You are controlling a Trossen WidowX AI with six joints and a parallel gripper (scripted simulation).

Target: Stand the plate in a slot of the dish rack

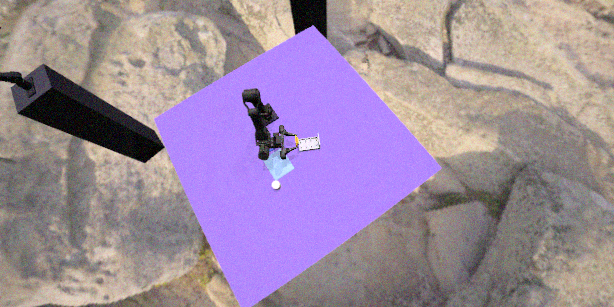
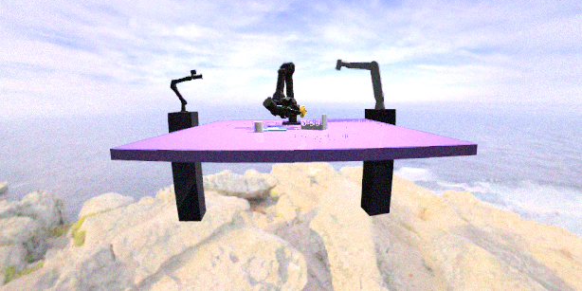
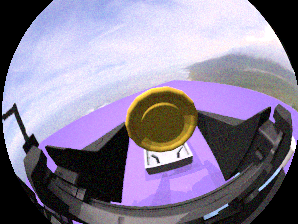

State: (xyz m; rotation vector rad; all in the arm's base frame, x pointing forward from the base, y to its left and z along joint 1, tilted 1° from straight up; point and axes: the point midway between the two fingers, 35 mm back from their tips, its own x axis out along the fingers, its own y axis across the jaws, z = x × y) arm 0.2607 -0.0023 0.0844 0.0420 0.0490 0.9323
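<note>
My gripper tip is 70 mm above the grey dish rack, 50 mm to the right of it and 30 mm short of it. From my gripper tip the other things lie so: white cup (250 mm to the right, 100 mm ahead, 70 mm below); light blue mat (160 mm to the right, 90 mm below); yellow plate (10 mm to the right).
</note>
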